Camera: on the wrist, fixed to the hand. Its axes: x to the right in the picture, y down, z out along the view.
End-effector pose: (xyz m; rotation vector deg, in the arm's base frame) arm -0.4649 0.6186 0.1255 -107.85 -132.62 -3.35
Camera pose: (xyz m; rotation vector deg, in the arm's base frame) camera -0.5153 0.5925 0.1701 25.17 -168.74 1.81
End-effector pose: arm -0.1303 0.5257 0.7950 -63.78 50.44 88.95
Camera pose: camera -0.0639 0.4979 0.7896 -62.70 -4.98 5.54
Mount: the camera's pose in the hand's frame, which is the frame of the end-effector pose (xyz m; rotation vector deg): -0.0089 -0.0577 -0.0425 11.65 -2.33 -94.19
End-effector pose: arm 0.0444 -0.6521 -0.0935 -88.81 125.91 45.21
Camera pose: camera 0.1033 -0.6860 -0.0691 -133.61 21.35 0.62
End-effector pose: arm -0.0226 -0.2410 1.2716 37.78 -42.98 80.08
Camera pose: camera 0.0379 -0.2172 1.2401 61.15 3.95 -4.39
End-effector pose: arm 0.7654 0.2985 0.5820 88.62 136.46 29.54
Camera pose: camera 0.7045 0.2623 0.5961 -36.28 154.52 -9.21
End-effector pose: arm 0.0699 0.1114 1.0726 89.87 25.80 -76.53
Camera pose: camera 0.0443 0.1755 1.0515 -56.15 -90.15 127.25
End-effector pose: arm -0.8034 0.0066 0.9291 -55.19 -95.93 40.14
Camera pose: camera -0.7764 -0.0307 0.9847 38.83 -99.88 -14.75
